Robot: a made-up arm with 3 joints. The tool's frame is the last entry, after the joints.
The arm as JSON. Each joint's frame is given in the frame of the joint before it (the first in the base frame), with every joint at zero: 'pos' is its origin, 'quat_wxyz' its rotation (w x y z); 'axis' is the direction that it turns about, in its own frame. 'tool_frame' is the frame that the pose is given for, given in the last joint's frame.
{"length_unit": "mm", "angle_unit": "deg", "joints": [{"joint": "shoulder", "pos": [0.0, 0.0, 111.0], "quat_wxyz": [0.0, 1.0, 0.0, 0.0], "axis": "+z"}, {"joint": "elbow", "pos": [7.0, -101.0, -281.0], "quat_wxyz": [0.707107, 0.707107, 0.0, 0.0], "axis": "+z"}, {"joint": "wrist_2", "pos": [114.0, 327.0, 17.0], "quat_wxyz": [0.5, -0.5, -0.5, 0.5], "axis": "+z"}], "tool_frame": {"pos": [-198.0, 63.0, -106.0], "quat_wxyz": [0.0, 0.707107, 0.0, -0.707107]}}
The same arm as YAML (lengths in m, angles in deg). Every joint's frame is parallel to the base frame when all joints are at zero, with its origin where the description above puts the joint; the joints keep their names.
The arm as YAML. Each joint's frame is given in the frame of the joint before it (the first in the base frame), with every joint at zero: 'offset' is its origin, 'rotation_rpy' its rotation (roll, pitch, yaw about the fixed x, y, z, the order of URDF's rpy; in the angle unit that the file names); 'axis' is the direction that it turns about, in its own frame. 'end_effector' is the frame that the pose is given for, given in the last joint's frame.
length_unit: m
angle_unit: deg
chain:
  - id: shoulder
    offset: [0.0, 0.0, 0.111]
    rotation_rpy: [0.0, 0.0, 0.0]
    axis: "-z"
  - id: elbow
    offset: [0.007, 0.101, 0.281]
    rotation_rpy: [0.0, 0.0, 0.0]
    axis: "+y"
  - id: wrist_2
    offset: [0.114, 0.017, -0.327]
    rotation_rpy: [0.0, 0.0, 0.0]
    axis: "-x"
end_effector:
  offset: [0.106, -0.063, 0.198]
  rotation_rpy: [0.0, 0.0, 0.0]

